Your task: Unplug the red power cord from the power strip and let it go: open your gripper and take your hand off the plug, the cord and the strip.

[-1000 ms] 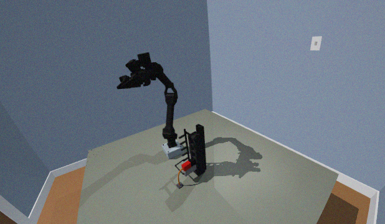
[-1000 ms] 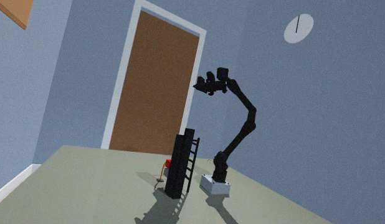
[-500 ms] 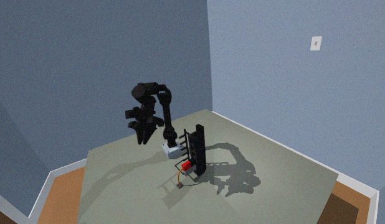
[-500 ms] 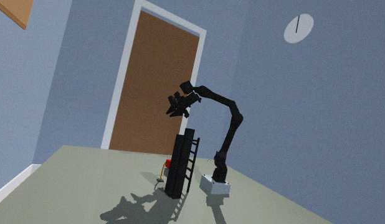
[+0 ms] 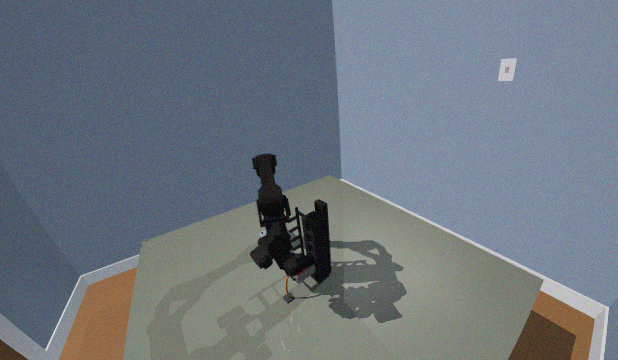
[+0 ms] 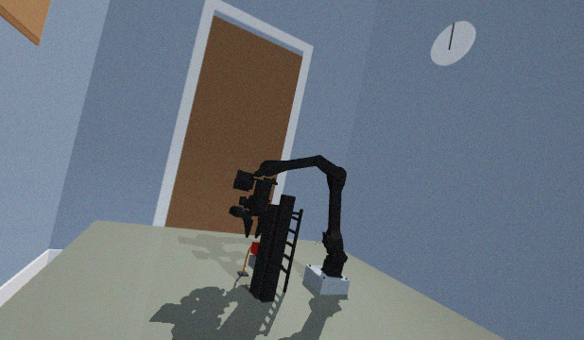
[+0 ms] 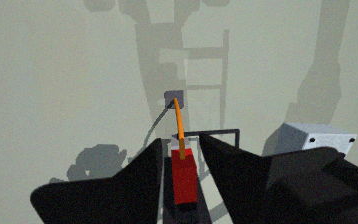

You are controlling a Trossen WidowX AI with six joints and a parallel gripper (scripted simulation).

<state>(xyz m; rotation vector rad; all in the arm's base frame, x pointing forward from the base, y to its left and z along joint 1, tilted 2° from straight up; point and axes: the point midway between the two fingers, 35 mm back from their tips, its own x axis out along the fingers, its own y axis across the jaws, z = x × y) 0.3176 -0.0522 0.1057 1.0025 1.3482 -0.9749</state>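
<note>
Right now my gripper tip is 7 cm to the right of the red plug, 3 cm past it and 1 cm above it.
</note>
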